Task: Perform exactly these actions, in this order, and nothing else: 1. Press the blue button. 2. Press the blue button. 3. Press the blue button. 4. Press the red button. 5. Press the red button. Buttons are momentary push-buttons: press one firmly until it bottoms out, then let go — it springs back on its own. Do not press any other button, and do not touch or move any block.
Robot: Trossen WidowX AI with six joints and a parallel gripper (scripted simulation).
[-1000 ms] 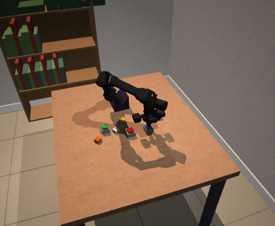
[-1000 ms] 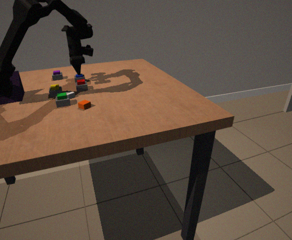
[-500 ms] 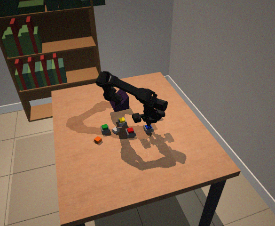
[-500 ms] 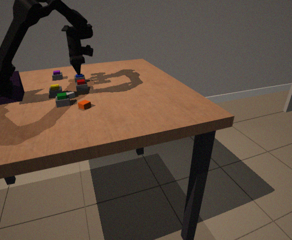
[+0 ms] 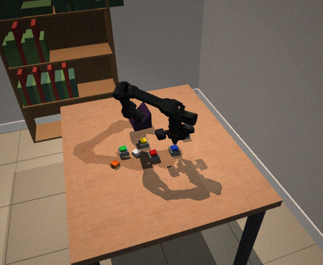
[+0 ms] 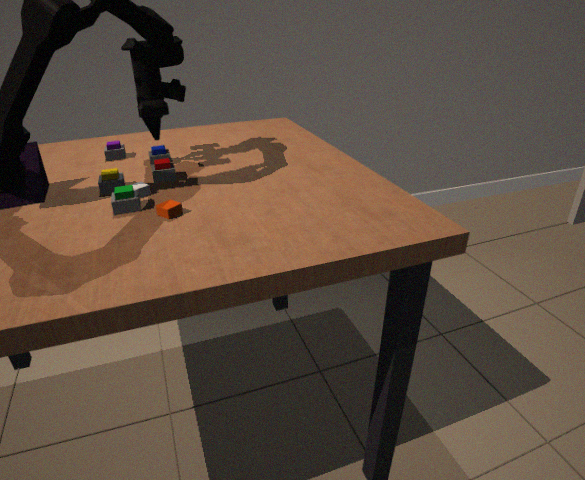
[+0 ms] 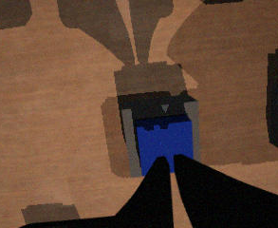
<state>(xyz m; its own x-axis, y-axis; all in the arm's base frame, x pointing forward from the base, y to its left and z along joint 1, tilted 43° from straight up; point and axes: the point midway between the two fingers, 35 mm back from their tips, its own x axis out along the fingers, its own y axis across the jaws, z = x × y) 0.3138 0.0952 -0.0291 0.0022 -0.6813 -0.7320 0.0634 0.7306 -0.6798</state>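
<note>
The blue button is 30 mm below my gripper tip. Also, from my gripper tip: purple button 100 mm behind, 100 mm to the left, 30 mm below; red button 10 mm behind, 110 mm to the right, 30 mm below; yellow button 120 mm behind, 130 mm to the right, 30 mm below.
</note>
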